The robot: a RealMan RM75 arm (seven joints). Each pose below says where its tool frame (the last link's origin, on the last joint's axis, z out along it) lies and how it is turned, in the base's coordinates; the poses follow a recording.
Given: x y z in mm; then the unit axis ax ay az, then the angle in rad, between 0 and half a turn.
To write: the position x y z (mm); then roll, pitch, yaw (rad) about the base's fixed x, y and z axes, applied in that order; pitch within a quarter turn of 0, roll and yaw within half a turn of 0. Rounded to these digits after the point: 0 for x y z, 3 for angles.
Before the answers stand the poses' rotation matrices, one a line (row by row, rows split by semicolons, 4 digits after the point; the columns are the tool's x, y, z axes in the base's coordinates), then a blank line. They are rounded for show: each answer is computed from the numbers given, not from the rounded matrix.
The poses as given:
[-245, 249, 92, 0.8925, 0.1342, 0.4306, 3.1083]
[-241, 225, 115, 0.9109, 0.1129, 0.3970, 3.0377]
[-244, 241, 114, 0.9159, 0.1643, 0.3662, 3.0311]
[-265, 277, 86, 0.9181, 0.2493, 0.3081, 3.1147]
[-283, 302, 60, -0.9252, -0.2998, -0.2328, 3.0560]
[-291, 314, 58, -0.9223, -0.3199, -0.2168, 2.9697]
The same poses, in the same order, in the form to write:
0.5933 0.2252 0.7729; 0.2538 -0.9634 0.0858; 0.7640 0.1453 -0.6287
0.6602 0.1639 0.7329; 0.2463 -0.9692 -0.0051; 0.7095 0.1839 -0.6803
0.6788 0.2597 0.6869; 0.3404 -0.9401 0.0190; 0.6507 0.2210 -0.7265
0.6859 0.4494 0.5723; 0.4660 -0.8754 0.1289; 0.5589 0.1783 -0.8098
0.7124 0.5736 0.4043; 0.5338 -0.8169 0.2184; 0.4556 0.0602 -0.8882
0.7035 0.6228 0.3423; 0.5487 -0.7821 0.2954; 0.4517 -0.0201 -0.8919

[-245, 249, 92, 2.915, -0.869, 0.404]
[-241, 225, 115, 2.878, -0.789, 0.357]
[-244, 241, 114, 2.846, -0.708, 0.465]
[-265, 277, 86, 2.925, -0.593, 0.597]
[-283, 302, 60, 3.074, -0.473, 0.643]
[-291, 314, 58, -3.119, -0.469, 0.662]

